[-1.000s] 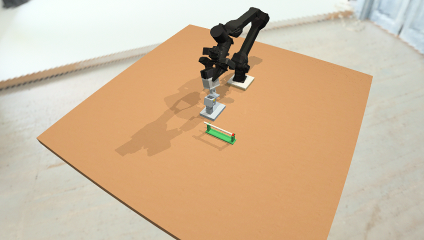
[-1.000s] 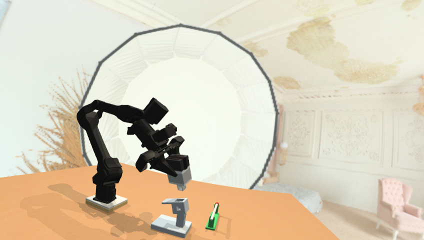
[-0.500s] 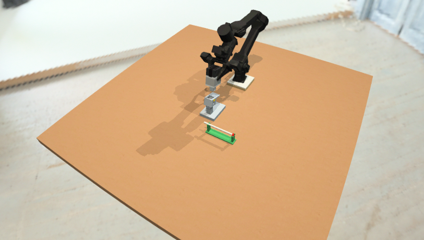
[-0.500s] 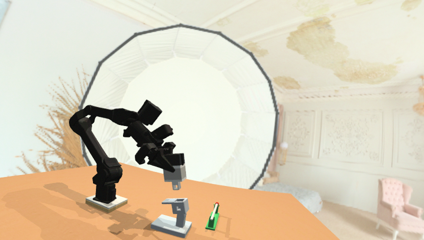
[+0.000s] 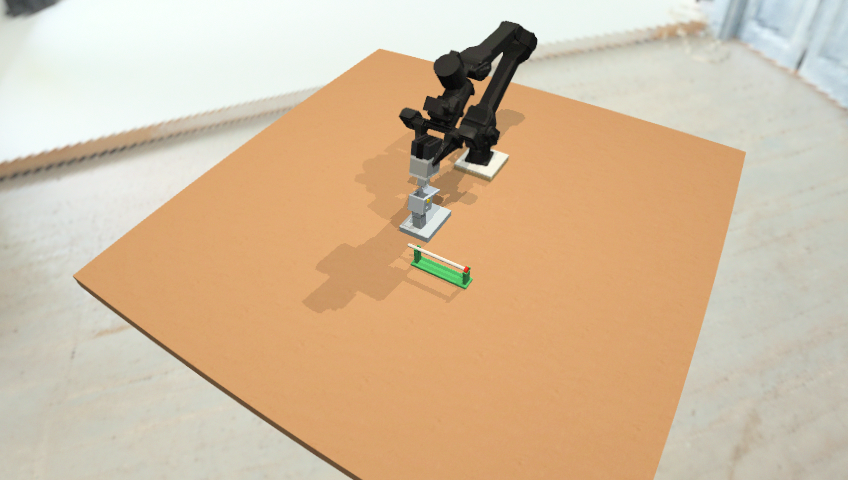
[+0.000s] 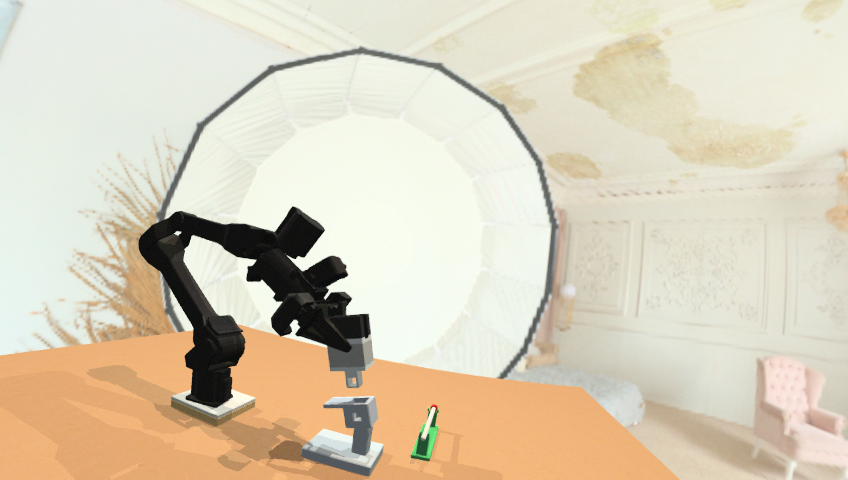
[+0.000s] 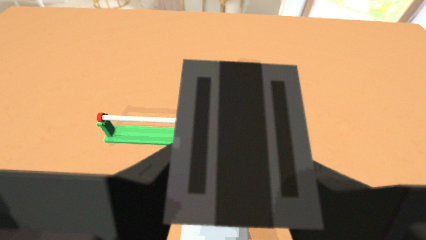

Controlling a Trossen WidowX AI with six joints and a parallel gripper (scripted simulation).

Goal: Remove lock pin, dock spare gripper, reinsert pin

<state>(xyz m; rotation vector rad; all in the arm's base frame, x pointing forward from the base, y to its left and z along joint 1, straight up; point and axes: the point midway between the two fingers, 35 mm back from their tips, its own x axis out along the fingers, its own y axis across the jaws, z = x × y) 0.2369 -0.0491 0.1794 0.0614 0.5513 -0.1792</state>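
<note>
My gripper tip is now 160 mm above the green pin rest, 140 mm short of it and 90 mm to the right of it. Round my gripper tip: spare gripper (10 mm below, 10 mm behind); grey mount (130 mm below, 10 mm ahead).
</note>
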